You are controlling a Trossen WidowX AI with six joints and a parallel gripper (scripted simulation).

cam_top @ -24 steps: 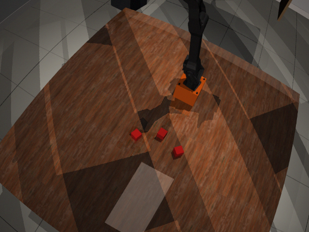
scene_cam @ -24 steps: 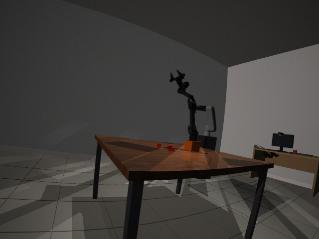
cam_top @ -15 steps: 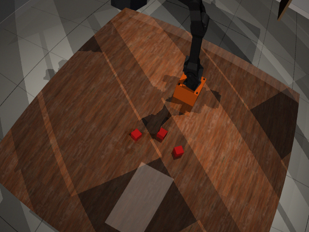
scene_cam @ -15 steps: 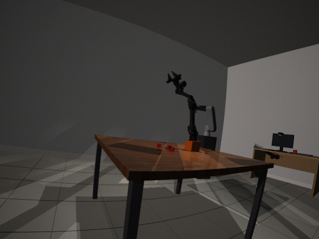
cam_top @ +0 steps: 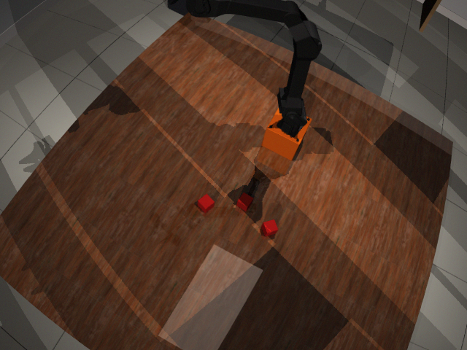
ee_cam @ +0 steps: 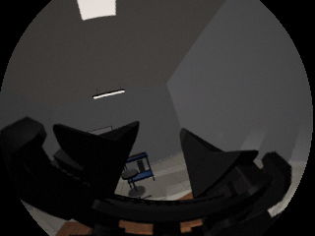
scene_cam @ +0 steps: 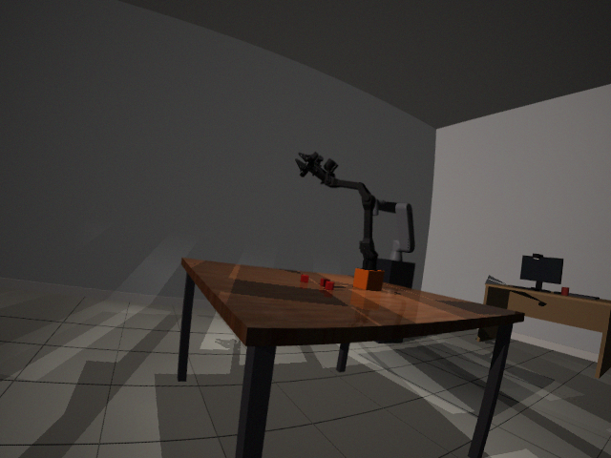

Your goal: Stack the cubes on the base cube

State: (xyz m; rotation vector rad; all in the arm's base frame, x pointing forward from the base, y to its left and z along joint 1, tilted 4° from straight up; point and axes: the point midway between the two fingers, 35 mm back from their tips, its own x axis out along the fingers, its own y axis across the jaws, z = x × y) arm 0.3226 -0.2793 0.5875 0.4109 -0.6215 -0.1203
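Right now the red cube is 140 mm behind my gripper tip, 320 mm to the left of it and 660 mm below it.
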